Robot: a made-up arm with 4 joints.
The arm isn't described. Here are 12 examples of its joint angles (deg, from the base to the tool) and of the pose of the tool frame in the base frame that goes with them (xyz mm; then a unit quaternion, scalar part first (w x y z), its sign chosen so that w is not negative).
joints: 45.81 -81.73 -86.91 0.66
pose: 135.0 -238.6 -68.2 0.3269 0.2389 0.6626 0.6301
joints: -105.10 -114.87 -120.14 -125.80
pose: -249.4 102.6 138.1 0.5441 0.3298 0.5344 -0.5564
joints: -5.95 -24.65 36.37 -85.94
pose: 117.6 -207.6 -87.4 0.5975 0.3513 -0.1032 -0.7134
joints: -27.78 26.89 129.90 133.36
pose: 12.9 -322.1 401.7 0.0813 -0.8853 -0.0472 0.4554
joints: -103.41 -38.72 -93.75 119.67
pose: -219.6 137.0 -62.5 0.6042 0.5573 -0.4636 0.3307
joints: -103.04 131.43 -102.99 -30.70
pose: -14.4 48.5 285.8 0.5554 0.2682 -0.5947 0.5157
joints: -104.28 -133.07 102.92 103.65
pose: -224.9 -211.1 -34.2 0.2441 -0.4402 -0.4795 -0.7188
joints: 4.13 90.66 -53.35 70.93
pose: 45.6 -459.2 457.1 0.6927 -0.3568 0.6133 0.1295
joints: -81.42 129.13 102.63 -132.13
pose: -191.2 -324.9 233.9 0.5975 -0.3665 -0.5447 -0.4605
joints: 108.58 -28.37 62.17 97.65
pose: 277.7 441.9 55.0 0.0652 -0.2566 0.4783 -0.8373
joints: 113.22 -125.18 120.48 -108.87
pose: 49.6 348.6 163.9 0.2576 0.2147 0.5548 -0.7614
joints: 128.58 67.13 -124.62 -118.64
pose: 141.0 92.2 256.4 0.4282 -0.4723 -0.6224 -0.4542
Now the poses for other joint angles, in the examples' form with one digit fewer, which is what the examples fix.
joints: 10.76 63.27 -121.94 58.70
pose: -8 -372 432 0.601 0.070 0.784 -0.142
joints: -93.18 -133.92 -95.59 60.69
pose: 42 77 65 0.443 0.422 -0.537 0.581
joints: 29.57 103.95 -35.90 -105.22
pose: 139 -355 282 0.314 -0.463 -0.619 -0.551
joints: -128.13 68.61 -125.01 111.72
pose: -209 314 343 0.306 0.765 -0.140 -0.549
